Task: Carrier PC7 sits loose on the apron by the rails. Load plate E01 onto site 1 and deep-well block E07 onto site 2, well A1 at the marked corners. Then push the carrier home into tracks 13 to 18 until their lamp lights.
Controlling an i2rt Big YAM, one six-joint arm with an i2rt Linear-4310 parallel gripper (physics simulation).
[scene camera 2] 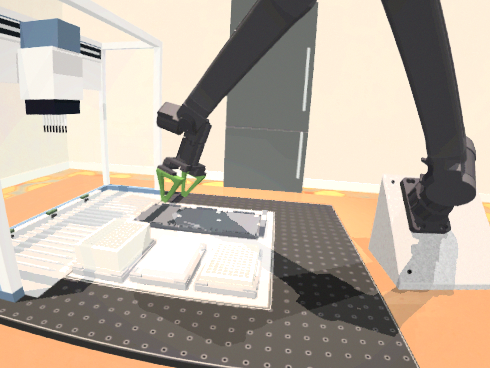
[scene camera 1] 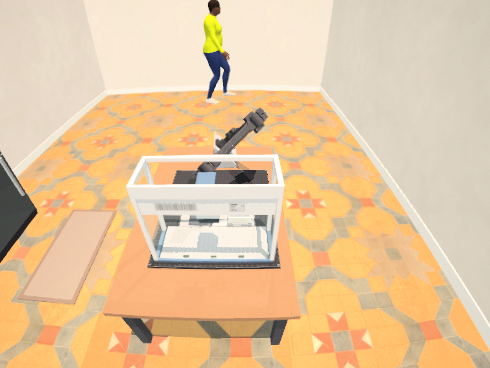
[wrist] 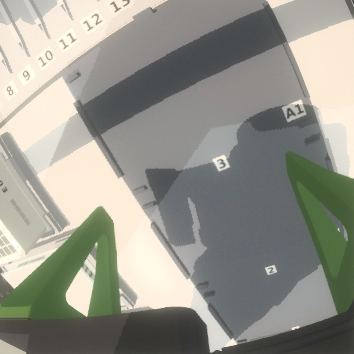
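Seen in the pictures: gripper, fingertip midpoint: (scene camera 2: 174,198) (wrist: 193,188); arm's base, origin of the base link: (scene camera 2: 422,206) (scene camera 1: 221,147).
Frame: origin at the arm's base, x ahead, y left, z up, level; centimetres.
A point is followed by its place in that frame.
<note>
The long grey carrier (scene camera 2: 200,219) @(x 48.5, y -11.1, z -10.5 cm) (wrist: 235,210) @(x 50.5, y -11.5, z -10.5 cm) lies flat on the white apron (scene camera 2: 220,298) @(x 39.7, y 17.4, z -11.5 cm), its far end at the numbered tracks. In the wrist view, sites 2 and 3 are bare, with an A1 mark near one edge. My gripper (scene camera 2: 175,197) @(x 55.3, y -11.6, z -5.7 cm) (wrist: 193,188) @(x 55.3, y -11.6, z -5.7 cm) is open and empty above the carrier, its green fingers spread across it; in scene camera 1 the fingers are hidden. A tall white deep-well block (scene camera 2: 112,247) @(x 58.7, y 13.7, z -6.5 cm) stands beside the carrier near the tracks; its label is unreadable. The low white welled plate E01 (scene camera 2: 230,265) @(x 38.8, y 11.9, z -8.8 cm) stands at the apron's arm-side end.
A smooth-topped white plate (scene camera 2: 167,261) @(x 49.5, y 12.3, z -8.9 cm) stands between block and welled plate. The white frame (scene camera 1: 205,193) @(x 89.1, y -5.3, z 33.3 cm) surrounds the deck. A pipetting head (scene camera 2: 52,75) @(x 78.3, y -0.3, z 22.7 cm) hangs over the tracks (scene camera 2: 55,240) @(x 77.5, y 5.0, z -11.6 cm). A perforated black board (scene camera 2: 320,235) @(x 18.9, y -8.6, z -11.5 cm) lies around the apron. A person (scene camera 1: 213,37) is far behind the table.
</note>
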